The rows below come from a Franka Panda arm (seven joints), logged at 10 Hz.
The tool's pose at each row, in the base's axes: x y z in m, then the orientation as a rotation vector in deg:
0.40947, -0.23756, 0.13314, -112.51, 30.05, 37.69
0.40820, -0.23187, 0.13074, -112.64, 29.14, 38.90
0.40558, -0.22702, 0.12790, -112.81, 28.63, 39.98
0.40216, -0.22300, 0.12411, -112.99, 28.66, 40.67
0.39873, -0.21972, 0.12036, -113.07, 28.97, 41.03
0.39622, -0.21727, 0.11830, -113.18, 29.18, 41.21
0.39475, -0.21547, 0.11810, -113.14, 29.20, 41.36
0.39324, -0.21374, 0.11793, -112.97, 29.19, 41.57
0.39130, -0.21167, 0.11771, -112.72, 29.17, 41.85
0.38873, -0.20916, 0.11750, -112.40, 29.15, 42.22
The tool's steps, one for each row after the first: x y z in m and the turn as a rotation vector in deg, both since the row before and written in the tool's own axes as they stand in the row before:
0.00008, -0.00017, 0.00630, -0.62, -1.09, -0.09
-0.00048, 0.00125, 0.00606, -0.58, -0.82, 0.13
-0.00032, 0.00267, 0.00591, -0.40, -0.34, 0.34
-0.00027, 0.00296, 0.00527, -0.17, -0.06, 0.38
-0.00063, 0.00169, 0.00364, -0.14, 0.02, 0.23
-0.00106, 0.00018, 0.00207, -0.02, -0.10, 0.08
-0.00110, 0.00022, 0.00201, 0.08, -0.20, 0.08
-0.00140, 0.00036, 0.00245, 0.12, -0.27, 0.11
-0.00188, 0.00054, 0.00302, 0.15, -0.35, 0.15

